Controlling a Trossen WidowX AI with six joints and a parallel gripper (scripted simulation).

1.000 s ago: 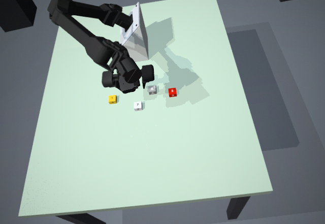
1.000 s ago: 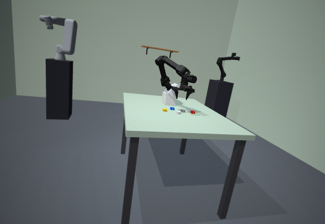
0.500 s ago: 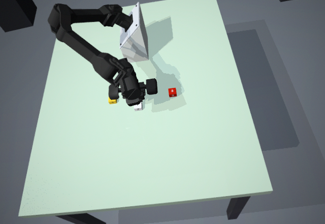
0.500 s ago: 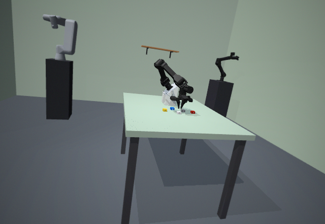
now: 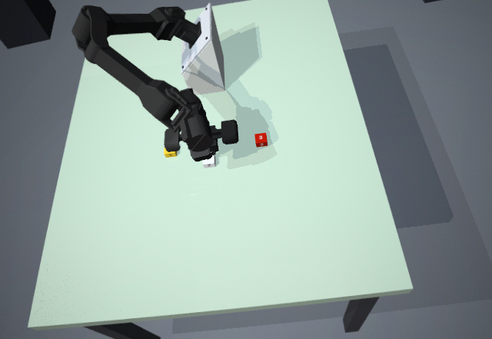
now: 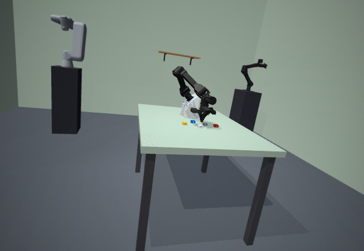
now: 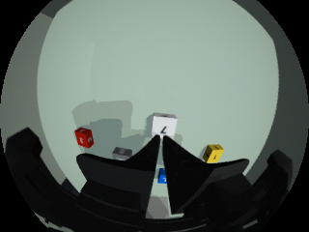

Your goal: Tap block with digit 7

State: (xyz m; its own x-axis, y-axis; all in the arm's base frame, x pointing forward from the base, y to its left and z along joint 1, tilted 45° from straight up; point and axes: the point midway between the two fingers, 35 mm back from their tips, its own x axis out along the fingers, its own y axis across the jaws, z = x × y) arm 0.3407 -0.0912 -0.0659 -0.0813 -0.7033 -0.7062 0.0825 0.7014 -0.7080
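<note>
Now: gripper tip 30 mm above the white block and 10 mm to the left of it. The rest, counted from my gripper tip: grey block (70 mm behind, 60 mm to the left, 30 mm below); then yellow block (110 mm to the right, 60 mm behind, 30 mm below); then blue block (120 mm behind, 30 mm below, 20 mm to the right).
</note>
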